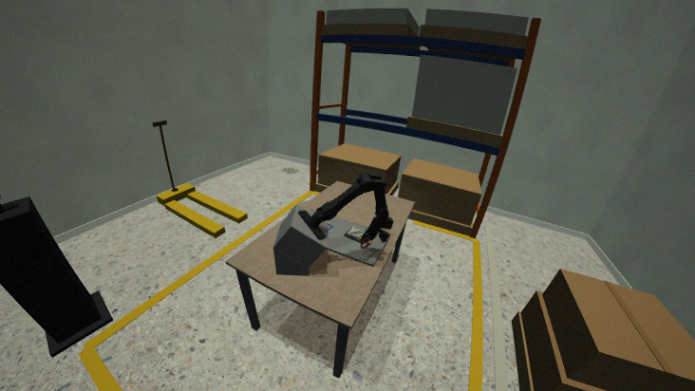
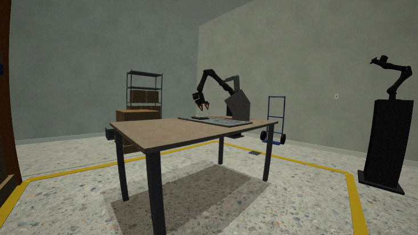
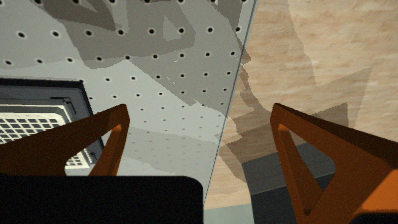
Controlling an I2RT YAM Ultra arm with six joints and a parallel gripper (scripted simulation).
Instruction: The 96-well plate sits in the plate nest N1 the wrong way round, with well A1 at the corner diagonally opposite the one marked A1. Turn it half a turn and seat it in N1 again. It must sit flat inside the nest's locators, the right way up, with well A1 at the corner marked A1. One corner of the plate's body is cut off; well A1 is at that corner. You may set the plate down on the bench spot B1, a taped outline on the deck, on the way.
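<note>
Now: hand 16 cm short of the cream 96-well plate, 13 cm to the right of it and 7 cm above it. From my hand the other things lie so: dark plate nest N1: 16 cm ahead, 13 cm to the left, 8 cm below; A1 label: 22 cm ahead, 20 cm to the left, 8 cm below.
</note>
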